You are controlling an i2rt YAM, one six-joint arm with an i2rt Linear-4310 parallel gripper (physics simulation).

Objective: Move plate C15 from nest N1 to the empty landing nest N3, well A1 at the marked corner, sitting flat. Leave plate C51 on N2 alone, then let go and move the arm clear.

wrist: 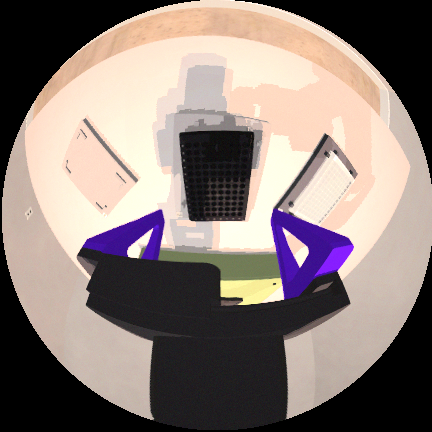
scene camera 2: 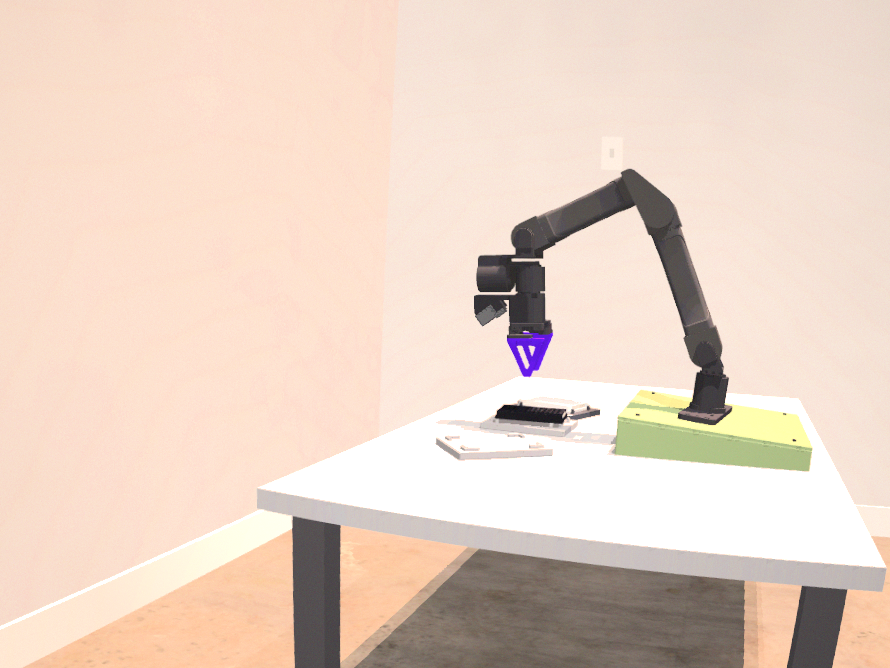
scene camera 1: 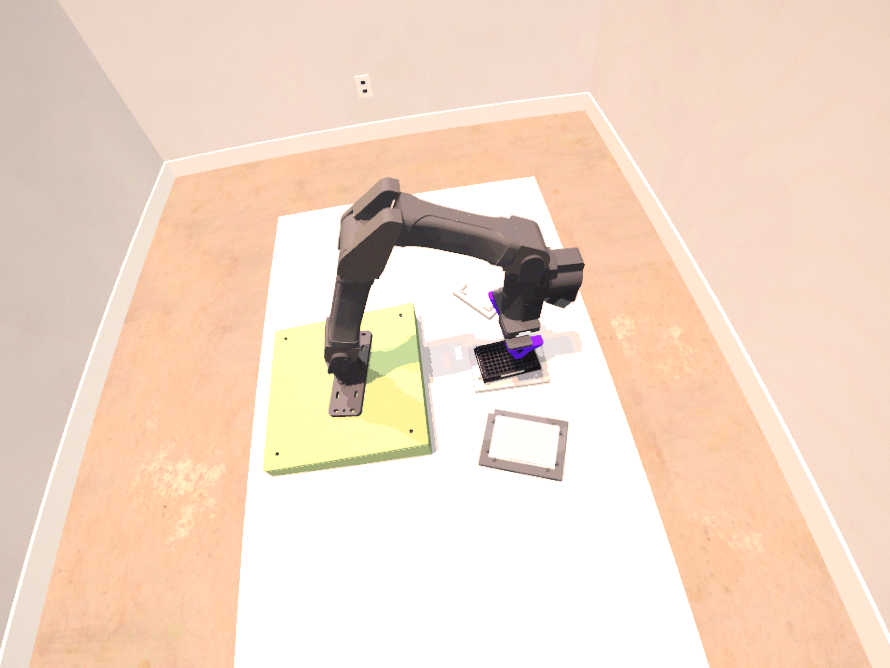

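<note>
The black well plate [scene camera 1: 496, 360] [scene camera 2: 531, 414] [wrist: 217, 175], seemingly C15, rests in the middle light nest [scene camera 1: 510, 386] [scene camera 2: 528, 427] and looks level. Its label and corner A1 cannot be read. My gripper [scene camera 1: 508, 335] [scene camera 2: 528, 373] [wrist: 217, 214] is open and empty, pointing down above the black plate, with a clear gap in scene camera 2. The white plate [scene camera 1: 524, 440] [wrist: 327, 185], seemingly C51, lies in the dark grey nest [scene camera 1: 485, 460] [scene camera 2: 590, 412] [wrist: 306, 175]. Another light nest [scene camera 1: 473, 299] [scene camera 2: 496, 443] [wrist: 100, 170] holds no plate. Nest labels are not readable.
The arm stands on a yellow-green base block [scene camera 1: 309, 402] [scene camera 2: 711, 453]. The white table [scene camera 1: 431, 575] [scene camera 2: 647, 503] carries the block and the nests. The dark nest and the empty light nest lie on opposite sides of the middle nest.
</note>
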